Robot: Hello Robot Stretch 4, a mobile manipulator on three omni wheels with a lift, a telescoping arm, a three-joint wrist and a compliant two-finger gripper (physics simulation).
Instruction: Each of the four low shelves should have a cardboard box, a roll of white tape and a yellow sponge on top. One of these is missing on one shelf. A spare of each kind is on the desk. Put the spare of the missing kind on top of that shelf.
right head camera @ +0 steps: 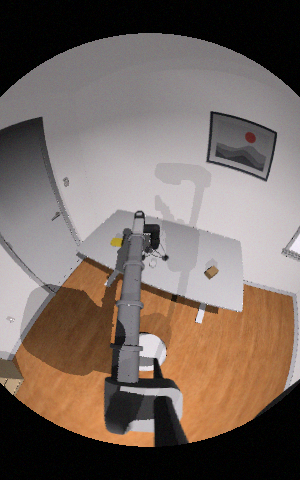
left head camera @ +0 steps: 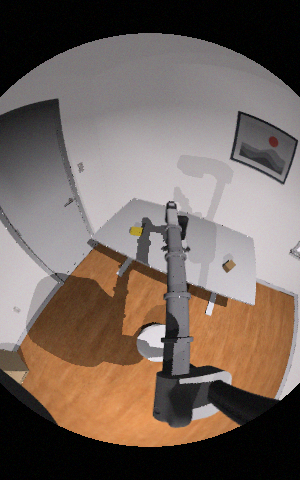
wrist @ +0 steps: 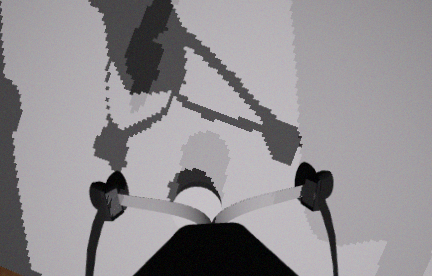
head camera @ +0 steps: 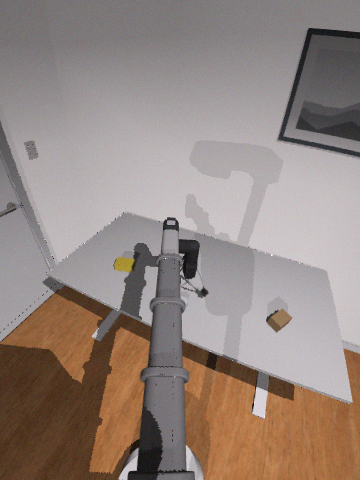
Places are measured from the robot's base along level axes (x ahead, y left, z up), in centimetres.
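Where they show: gripper, fingertip midpoint: (right head camera: 154, 259) (wrist: 211, 183) (head camera: 186, 294); robot's base, link origin: (right head camera: 145, 350) (left head camera: 156, 341).
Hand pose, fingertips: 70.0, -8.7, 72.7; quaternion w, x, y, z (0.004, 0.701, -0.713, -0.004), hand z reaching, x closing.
Each offset is from my fingertips to the top centre of the thing, as dx, dy, dz. Level surfaces: height alone.
The desk {dz -3.4} (head camera: 312, 360) (left head camera: 245, 250) (right head camera: 231, 260) stands against the wall. The spare yellow sponge {+20.2, +33.8, +1.1} (head camera: 124, 264) (left head camera: 135, 231) (right head camera: 116, 242) lies on its left part and the spare cardboard box {-13.5, -43.5, +1.6} (head camera: 279, 320) (left head camera: 229, 266) (right head camera: 211, 272) on its right part. The spare white tape roll {-2.9, +1.7, -1.0} (right head camera: 153, 262) (wrist: 197, 196) is between them. My gripper (right head camera: 154, 257) (wrist: 211, 183) is open and points down above the tape, which shows between the spread fingers, nearer the left one in the wrist view. Whether the fingers are level with the tape is unclear. In the head view the arm partly hides the gripper.
My extended arm (head camera: 166, 340) (left head camera: 177, 305) (right head camera: 128, 310) reaches over the desk's front edge. A door (left head camera: 37, 190) (right head camera: 25, 185) is at the left. A tan piece of furniture (left head camera: 12, 364) (right head camera: 9, 369) shows partly at the lower left. A framed picture (left head camera: 265, 152) hangs on the wall.
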